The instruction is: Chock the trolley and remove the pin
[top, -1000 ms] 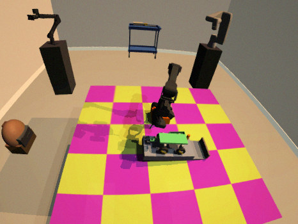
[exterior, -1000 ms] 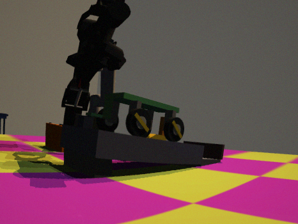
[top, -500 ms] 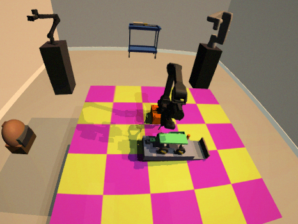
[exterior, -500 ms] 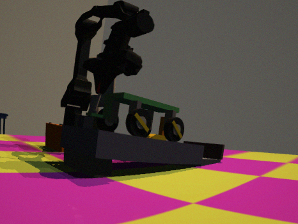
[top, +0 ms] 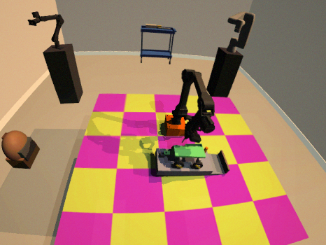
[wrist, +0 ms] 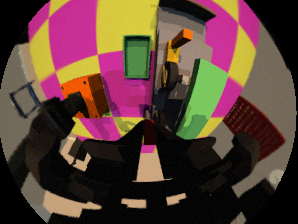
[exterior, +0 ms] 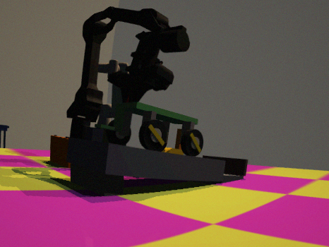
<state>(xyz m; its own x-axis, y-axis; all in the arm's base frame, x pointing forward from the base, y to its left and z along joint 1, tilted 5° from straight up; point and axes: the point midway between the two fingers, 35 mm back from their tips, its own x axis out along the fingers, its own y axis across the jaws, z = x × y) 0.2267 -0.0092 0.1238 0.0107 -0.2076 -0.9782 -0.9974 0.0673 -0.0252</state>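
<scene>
The green tray lies 17 cm below my gripper tip, 10 cm to the left of it and 2 cm behind it. Also, from my gripper tip: trolley 9 cm ahead, 5 cm below; red-headed stop pin right at my gripper tip; yellow chock 10 cm to the left, 8 cm below, 6 cm ahead.
</scene>
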